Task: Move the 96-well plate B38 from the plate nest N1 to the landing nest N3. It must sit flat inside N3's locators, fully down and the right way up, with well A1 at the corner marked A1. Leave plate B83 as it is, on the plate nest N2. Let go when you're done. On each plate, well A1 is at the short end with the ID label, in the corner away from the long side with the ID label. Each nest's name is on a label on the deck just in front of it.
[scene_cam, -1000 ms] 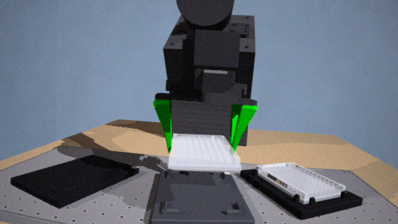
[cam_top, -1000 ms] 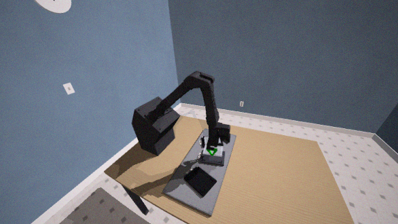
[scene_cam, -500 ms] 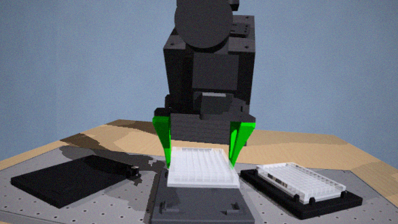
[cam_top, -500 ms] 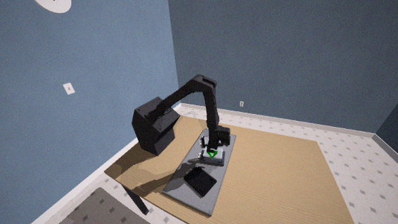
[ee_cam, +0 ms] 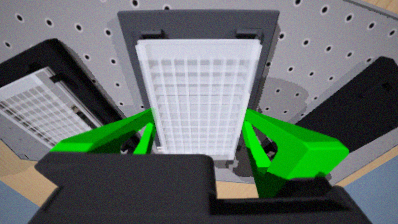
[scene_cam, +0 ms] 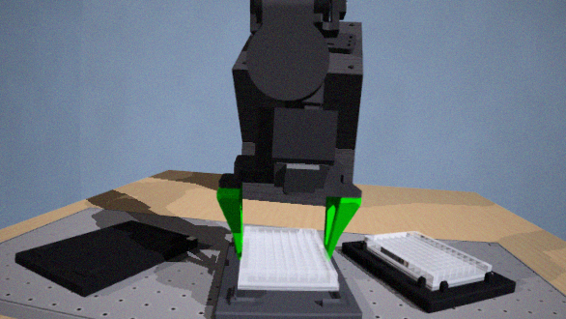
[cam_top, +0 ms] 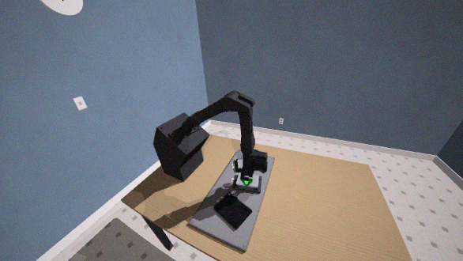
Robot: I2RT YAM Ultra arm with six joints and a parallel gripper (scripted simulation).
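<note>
Right now my hand is 3 cm above the grey landing nest. The rest, counted from my hand: black nest: 2 cm ahead, 20 cm to the right, 3 cm below.
</note>
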